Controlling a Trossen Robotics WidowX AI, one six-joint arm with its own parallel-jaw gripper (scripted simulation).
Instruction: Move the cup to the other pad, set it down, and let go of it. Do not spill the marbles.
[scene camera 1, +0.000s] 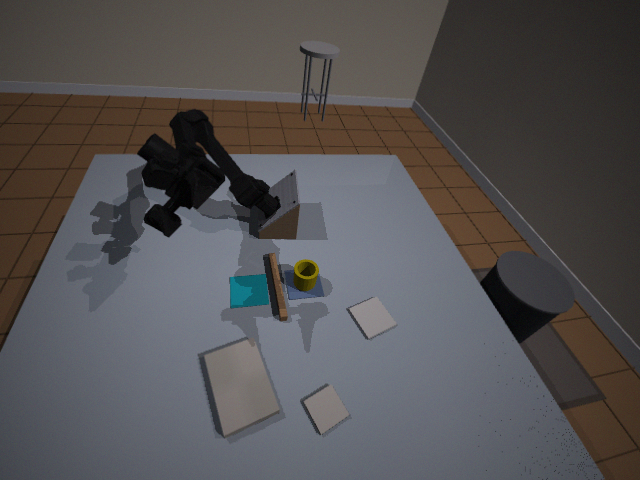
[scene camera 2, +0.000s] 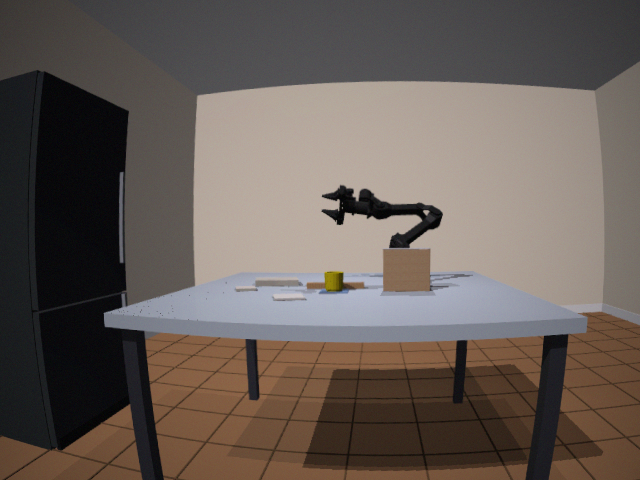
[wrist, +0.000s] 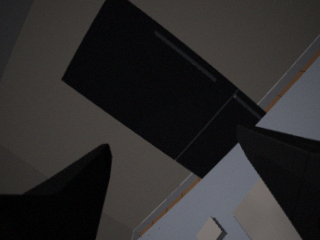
Path:
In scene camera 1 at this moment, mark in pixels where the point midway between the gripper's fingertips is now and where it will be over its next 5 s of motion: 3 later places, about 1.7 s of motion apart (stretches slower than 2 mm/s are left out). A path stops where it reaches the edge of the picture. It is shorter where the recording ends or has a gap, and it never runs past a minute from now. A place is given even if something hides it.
The gripper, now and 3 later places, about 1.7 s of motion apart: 180, 222; 301, 256; 298, 270; 287, 262

